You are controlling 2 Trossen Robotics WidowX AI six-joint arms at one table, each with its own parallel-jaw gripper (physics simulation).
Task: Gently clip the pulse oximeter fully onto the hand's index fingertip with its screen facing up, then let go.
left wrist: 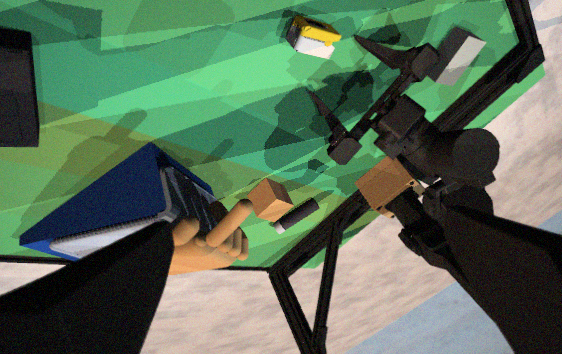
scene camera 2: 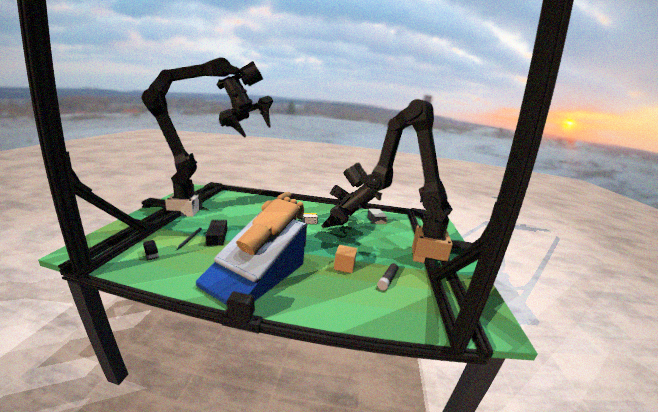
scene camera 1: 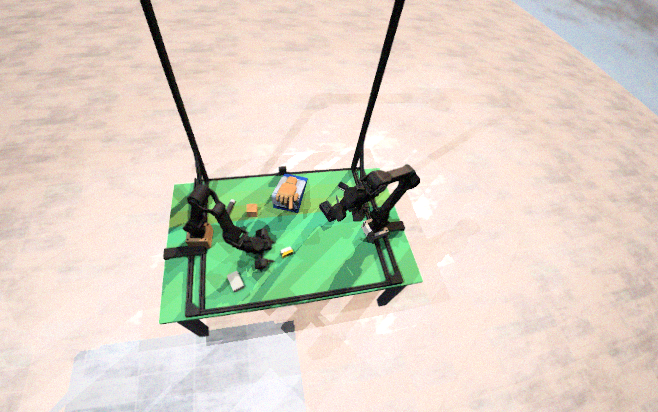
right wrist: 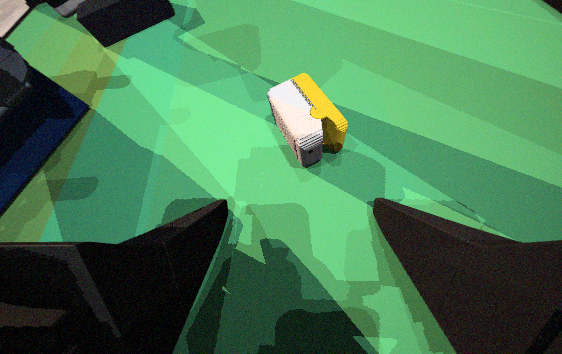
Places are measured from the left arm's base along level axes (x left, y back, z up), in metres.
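Pixels of known places: left gripper, between the fingertips: (left wrist: 309, 227) (scene camera 2: 257, 132) (scene camera 1: 331, 212); right gripper, between the fingertips: (left wrist: 332, 64) (scene camera 2: 325, 223) (scene camera 1: 274, 251) (right wrist: 300, 205); left arm's base, origin of its link: (scene camera 2: 183, 196) (scene camera 1: 376, 226); right arm's base, origin of its link: (left wrist: 401, 200) (scene camera 2: 433, 234) (scene camera 1: 197, 232).
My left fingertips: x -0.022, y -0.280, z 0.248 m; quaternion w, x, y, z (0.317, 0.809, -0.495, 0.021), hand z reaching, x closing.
Ahead of a thing's pixels: the offset from my left fingertips to its top centre.
The yellow and white pulse oximeter @[dx -0.020, dy -0.192, dz -0.275 m] (scene camera 1: 286, 252) (scene camera 2: 310, 218) (left wrist: 315, 36) (right wrist: 307, 115) lies on the table on its side, its two halves side by side. The tan hand (scene camera 1: 288, 187) (scene camera 2: 272, 220) (left wrist: 200, 252) rests on a blue wedge (scene camera 2: 280, 270) (left wrist: 100, 200) with a pale top. Its index finger (left wrist: 230, 222) sticks out bare. My right gripper (scene camera 1: 270, 253) (left wrist: 332, 64) (right wrist: 300, 205) is open and empty, low over the table beside the oximeter, which lies beyond its fingertips in the right wrist view. My left gripper (scene camera 2: 257, 131) (left wrist: 309, 227) is open and empty, high above the table.
An orange cube @[dx -0.303, dy -0.285, dz -0.257 m] (scene camera 1: 252, 210) (scene camera 2: 345, 259) (left wrist: 270, 200) and a dark cylinder @[dx -0.362, dy -0.391, dz -0.280 m] (scene camera 2: 387, 277) (left wrist: 298, 215) lie beside the wedge. A white-topped box @[dx +0.038, dy -0.457, dz -0.277 m] (scene camera 1: 235, 281) (scene camera 2: 377, 216) (left wrist: 460, 56) lies near the right gripper. A black box @[dx -0.171, dy +0.097, dz -0.272 m] (scene camera 2: 216, 232) and a pen @[dx -0.198, dy +0.177, dz -0.298 m] (scene camera 2: 190, 239) lie left of the hand in scene camera 2.
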